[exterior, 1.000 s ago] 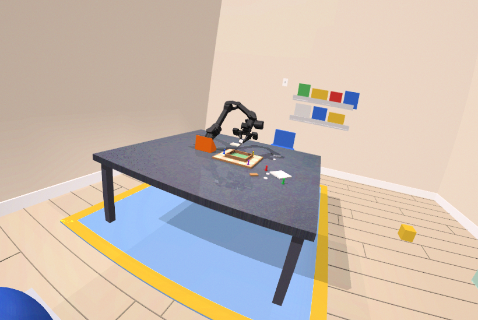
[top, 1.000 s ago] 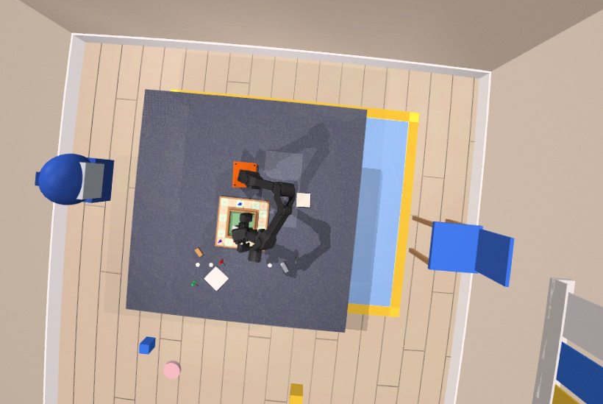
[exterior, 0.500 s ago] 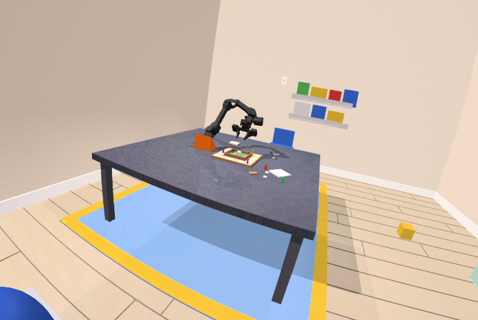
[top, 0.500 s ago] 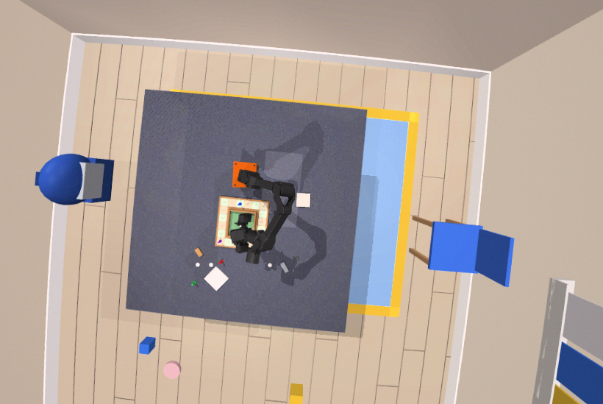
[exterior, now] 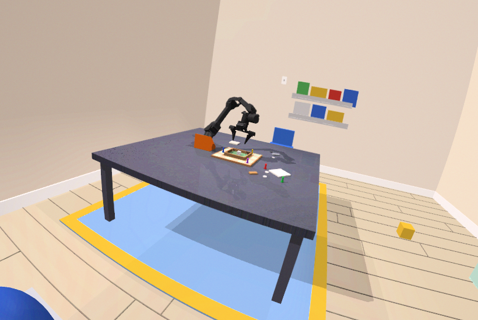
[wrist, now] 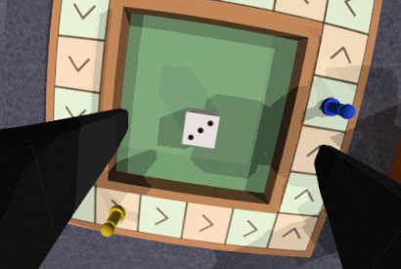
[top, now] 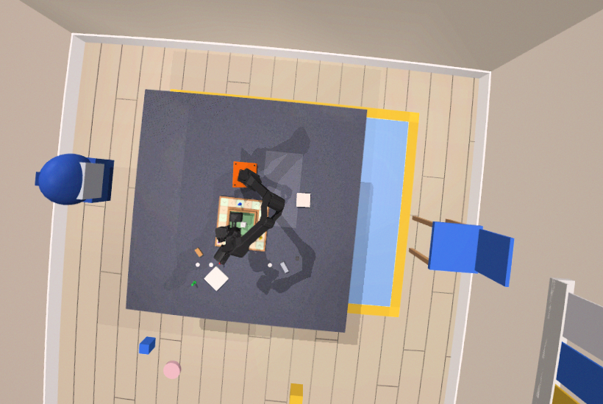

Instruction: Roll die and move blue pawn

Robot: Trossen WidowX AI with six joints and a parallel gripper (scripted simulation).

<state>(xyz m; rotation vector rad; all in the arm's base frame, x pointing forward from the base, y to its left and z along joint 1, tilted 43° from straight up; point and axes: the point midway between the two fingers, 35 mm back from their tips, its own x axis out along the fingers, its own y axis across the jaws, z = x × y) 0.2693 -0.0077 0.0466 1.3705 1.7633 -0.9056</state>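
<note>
The blue pawn is 100 mm behind my gripper tip, 80 mm below it and 20 mm to the right of it. Also, from my gripper tip: green tray (100 mm below, 10 mm ahead); white die (80 mm below, 20 mm to the left, 10 mm ahead); yellow pawn (120 mm to the left, 80 mm below, 70 mm ahead).
</note>
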